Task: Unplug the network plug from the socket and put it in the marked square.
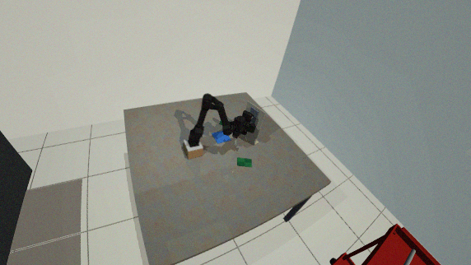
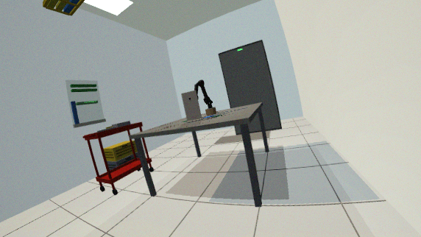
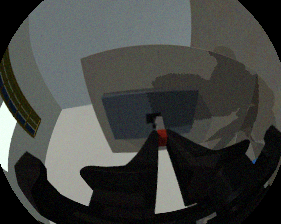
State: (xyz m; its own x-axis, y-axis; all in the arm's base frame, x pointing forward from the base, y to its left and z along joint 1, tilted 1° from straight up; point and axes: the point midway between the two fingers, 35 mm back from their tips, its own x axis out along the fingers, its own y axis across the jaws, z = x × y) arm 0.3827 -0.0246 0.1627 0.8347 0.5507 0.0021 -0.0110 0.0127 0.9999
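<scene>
Right now the blue marked square is 150 mm behind my gripper tip, 100 mm to the left of it and 240 mm below it. From my gripper tip the other things lie so: red plug 10 mm ahead; upright grey panel 40 mm ahead, 20 mm to the left, 90 mm below.
</scene>
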